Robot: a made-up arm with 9 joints. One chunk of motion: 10 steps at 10 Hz.
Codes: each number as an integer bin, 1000 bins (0 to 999) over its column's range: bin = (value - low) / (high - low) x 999, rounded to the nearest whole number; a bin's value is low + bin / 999 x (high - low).
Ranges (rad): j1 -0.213..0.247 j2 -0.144..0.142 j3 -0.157..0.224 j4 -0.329..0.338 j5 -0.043..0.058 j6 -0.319..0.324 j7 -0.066..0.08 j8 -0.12..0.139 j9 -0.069..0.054
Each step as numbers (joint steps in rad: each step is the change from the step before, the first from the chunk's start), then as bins.
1 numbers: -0.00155 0.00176 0.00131 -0.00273 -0.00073 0.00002 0.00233 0.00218 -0.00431
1 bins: 459 509 415 489 418 496 468 471 525
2 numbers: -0.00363 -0.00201 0.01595 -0.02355 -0.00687 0.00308 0.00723 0.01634 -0.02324
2 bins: 455 496 453 457 357 500 501 526 372
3 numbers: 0.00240 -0.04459 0.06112 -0.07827 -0.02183 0.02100 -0.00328 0.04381 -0.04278
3 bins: 468 347 572 376 209 528 429 632 213
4 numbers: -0.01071 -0.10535 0.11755 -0.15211 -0.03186 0.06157 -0.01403 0.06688 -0.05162
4 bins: 439 135 720 265 110 591 356 721 141
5 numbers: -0.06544 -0.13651 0.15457 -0.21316 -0.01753 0.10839 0.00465 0.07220 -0.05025
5 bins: 320 26 817 173 252 664 483 741 152
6 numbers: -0.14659 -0.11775 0.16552 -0.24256 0.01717 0.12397 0.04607 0.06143 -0.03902
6 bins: 144 92 846 129 595 688 767 700 243
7 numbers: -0.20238 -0.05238 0.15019 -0.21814 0.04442 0.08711 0.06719 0.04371 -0.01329
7 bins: 23 320 805 166 865 631 911 631 452
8 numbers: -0.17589 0.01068 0.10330 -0.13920 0.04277 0.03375 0.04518 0.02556 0.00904
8 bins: 81 540 683 284 848 548 761 561 634
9 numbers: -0.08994 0.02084 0.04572 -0.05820 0.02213 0.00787 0.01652 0.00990 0.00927
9 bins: 267 576 532 406 644 508 565 501 636
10 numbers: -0.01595 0.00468 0.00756 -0.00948 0.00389 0.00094 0.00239 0.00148 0.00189
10 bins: 428 519 431 479 464 497 468 469 576
